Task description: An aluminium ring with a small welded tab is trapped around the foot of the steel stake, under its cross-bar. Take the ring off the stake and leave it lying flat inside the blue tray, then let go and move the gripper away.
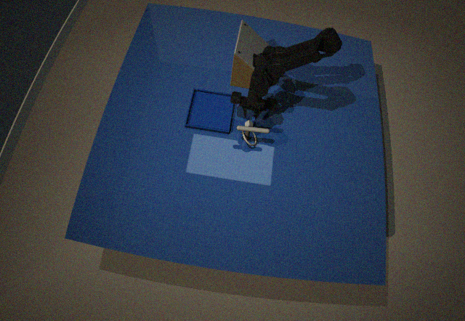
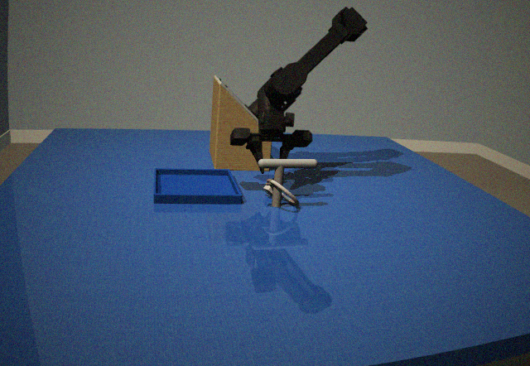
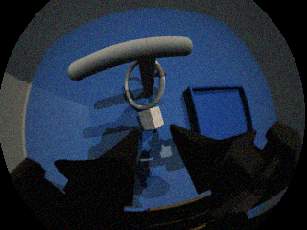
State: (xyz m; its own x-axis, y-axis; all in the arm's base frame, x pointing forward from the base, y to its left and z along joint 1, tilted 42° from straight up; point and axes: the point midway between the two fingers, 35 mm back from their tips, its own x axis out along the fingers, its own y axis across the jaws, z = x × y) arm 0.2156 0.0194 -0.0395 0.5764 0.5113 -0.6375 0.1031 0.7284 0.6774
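My gripper tip is 70 mm short of the aluminium ring and 20 mm above it. The rest, counted from my gripper tip: blue tray (40 mm behind, 170 mm to the right, 40 mm below).
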